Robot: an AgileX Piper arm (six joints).
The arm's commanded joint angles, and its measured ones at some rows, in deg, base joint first. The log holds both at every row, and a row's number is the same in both.
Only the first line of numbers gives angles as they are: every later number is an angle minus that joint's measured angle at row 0.
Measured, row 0:
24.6, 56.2, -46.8, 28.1, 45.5, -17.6
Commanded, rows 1 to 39:
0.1, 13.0, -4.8, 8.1, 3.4, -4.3
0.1, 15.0, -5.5, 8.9, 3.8, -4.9
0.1, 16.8, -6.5, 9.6, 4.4, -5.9
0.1, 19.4, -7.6, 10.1, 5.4, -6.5
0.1, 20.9, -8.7, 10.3, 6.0, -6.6
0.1, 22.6, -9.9, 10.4, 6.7, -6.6
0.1, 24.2, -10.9, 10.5, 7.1, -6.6
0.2, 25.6, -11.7, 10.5, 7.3, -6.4
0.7, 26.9, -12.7, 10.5, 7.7, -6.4
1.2, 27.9, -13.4, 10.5, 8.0, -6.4
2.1, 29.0, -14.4, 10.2, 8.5, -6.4
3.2, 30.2, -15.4, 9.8, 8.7, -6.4
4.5, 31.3, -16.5, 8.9, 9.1, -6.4
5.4, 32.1, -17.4, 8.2, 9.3, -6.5
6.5, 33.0, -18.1, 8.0, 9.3, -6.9
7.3, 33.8, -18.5, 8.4, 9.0, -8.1
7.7, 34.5, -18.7, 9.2, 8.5, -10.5
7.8, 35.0, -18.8, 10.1, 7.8, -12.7
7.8, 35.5, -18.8, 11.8, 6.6, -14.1
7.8, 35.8, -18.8, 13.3, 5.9, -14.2
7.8, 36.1, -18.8, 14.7, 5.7, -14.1
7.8, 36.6, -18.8, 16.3, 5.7, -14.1
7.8, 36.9, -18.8, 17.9, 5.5, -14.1
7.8, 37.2, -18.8, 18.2, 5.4, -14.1
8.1, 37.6, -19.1, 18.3, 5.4, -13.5
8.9, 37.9, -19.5, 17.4, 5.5, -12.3
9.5, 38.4, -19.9, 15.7, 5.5, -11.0
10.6, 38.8, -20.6, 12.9, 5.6, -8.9
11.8, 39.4, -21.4, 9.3, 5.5, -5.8
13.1, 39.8, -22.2, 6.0, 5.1, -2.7
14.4, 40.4, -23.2, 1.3, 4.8, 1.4
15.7, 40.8, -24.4, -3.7, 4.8, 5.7
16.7, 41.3, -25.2, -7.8, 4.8, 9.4
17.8, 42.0, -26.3, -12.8, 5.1, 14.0
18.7, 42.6, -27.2, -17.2, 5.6, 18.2
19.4, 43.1, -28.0, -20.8, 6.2, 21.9
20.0, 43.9, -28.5, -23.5, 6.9, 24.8
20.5, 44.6, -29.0, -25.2, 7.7, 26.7
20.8, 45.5, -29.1, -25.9, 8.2, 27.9
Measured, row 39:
19.2, 43.2, -27.5, -17.5, 6.2, 19.2
